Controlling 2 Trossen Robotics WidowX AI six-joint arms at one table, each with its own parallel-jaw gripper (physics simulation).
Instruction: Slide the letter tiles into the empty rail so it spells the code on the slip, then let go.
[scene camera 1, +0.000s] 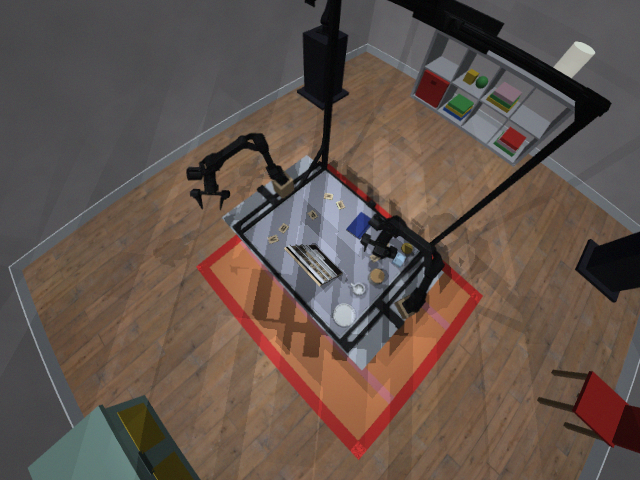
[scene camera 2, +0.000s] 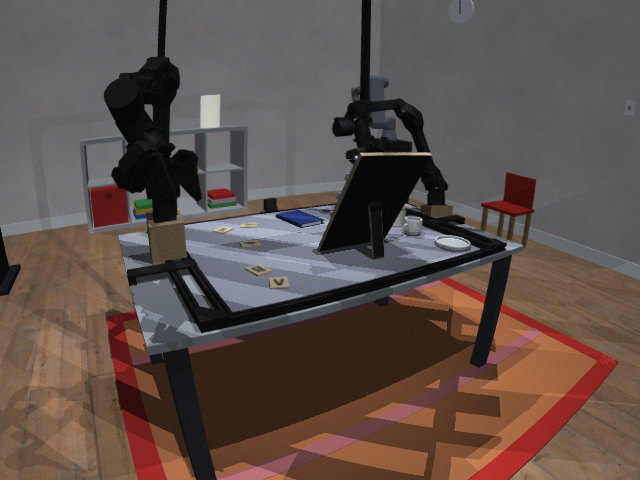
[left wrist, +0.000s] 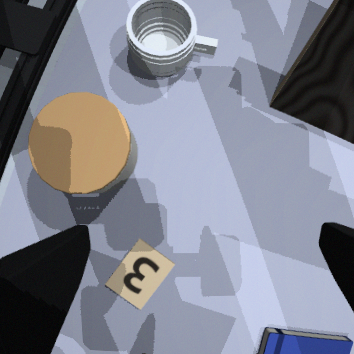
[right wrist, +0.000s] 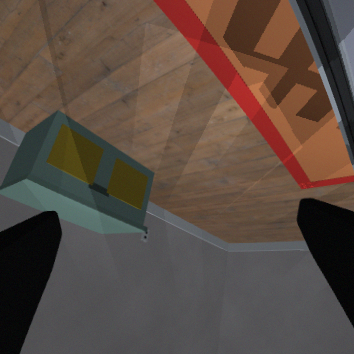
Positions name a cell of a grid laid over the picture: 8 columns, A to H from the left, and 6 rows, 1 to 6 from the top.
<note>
The left gripper (left wrist: E5) is open, with nothing in its grasp. Also in view: a tan-lidded container (left wrist: B3). The right gripper (scene camera 2: C3) is open, holding nothing.
The right gripper shows as well in the right wrist view (right wrist: E4). The right wrist view misses the tan-lidded container: it is out of frame.
</note>
